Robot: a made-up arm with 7 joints. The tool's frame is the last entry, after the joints. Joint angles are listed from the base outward.
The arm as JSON. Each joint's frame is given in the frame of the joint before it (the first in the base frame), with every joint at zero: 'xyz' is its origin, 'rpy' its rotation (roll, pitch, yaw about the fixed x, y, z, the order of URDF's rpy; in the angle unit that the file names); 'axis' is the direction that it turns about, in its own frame. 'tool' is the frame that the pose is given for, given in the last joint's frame.
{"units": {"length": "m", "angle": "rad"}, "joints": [
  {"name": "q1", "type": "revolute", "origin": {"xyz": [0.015, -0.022, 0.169], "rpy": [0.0, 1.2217, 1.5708]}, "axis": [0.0, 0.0, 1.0]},
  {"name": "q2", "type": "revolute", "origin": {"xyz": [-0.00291, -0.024, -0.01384], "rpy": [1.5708, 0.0, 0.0]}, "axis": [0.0, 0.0, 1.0]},
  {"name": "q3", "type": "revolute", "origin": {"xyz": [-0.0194, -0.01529, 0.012], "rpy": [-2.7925, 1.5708, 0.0]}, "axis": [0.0, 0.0, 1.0]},
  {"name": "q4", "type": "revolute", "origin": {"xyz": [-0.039, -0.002, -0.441], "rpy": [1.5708, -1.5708, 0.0]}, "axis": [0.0, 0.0, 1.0]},
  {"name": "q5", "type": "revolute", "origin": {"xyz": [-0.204, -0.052, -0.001], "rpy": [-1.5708, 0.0, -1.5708]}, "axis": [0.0, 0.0, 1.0]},
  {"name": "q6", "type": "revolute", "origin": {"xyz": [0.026, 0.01, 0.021], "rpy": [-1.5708, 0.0, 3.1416]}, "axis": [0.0, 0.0, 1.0]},
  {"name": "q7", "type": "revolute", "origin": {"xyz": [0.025, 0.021, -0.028], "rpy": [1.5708, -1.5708, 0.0]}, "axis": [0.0, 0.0, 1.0]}
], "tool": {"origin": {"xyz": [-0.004, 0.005, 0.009], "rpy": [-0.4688, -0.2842, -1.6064]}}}
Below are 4 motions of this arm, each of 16 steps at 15 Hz.
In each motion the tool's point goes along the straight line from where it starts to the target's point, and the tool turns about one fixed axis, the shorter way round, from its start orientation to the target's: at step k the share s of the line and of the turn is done. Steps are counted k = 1, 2, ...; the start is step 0. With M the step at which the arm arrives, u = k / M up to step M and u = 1 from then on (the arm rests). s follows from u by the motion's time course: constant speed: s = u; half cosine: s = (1 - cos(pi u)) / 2; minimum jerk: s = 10 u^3 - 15 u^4 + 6 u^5.
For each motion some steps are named. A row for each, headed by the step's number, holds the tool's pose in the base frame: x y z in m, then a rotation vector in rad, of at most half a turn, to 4 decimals.
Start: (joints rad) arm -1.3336 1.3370 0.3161 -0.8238 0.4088 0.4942 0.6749
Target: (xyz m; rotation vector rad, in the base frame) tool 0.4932 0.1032 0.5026 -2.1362 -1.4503 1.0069
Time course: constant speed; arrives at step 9
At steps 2, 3, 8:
2: 0.4137 0.3255 0.4553 -0.5987 -2.5267 0.5646
3: 0.4251 0.2937 0.4620 -0.8477 -2.4359 0.6474
8: 0.4818 0.1350 0.4958 -1.9539 -1.6631 0.9658

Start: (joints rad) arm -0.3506 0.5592 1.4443 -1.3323 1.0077 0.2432 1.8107
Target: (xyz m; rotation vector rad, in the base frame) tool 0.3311 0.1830 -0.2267 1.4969 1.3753 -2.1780
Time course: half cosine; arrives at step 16
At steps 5, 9, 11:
5: 0.2644 0.3363 -0.1188 1.1800 1.4331 -1.3933
9: 0.2966 0.2623 -0.1708 1.3392 1.4283 -1.7652
11: 0.3120 0.2268 -0.1959 1.4118 1.4113 -1.9483

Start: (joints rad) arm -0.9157 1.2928 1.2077 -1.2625 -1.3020 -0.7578 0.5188
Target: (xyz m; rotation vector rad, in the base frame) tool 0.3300 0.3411 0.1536 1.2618 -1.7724 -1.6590
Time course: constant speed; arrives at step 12
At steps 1, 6, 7, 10, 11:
1: 0.2597 0.4816 0.2944 2.0151 -1.6367 -1.0839
6: 0.2916 0.4177 0.2304 1.6905 -1.7215 -1.3663
7: 0.2980 0.4050 0.2176 1.6218 -1.7339 -1.4187
10: 0.3172 0.3666 0.1792 1.4088 -1.7616 -1.5674
11: 0.3236 0.3539 0.1664 1.3358 -1.7678 -1.6139

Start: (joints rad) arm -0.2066 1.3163 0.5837 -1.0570 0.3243 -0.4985 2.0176
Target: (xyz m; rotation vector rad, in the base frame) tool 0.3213 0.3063 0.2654 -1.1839 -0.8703 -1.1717
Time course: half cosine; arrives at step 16
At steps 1, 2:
1: 0.2705 0.4848 0.1225 -1.1908 -2.7848 0.1565
2: 0.2720 0.4796 0.1266 -1.2068 -2.7389 0.1003

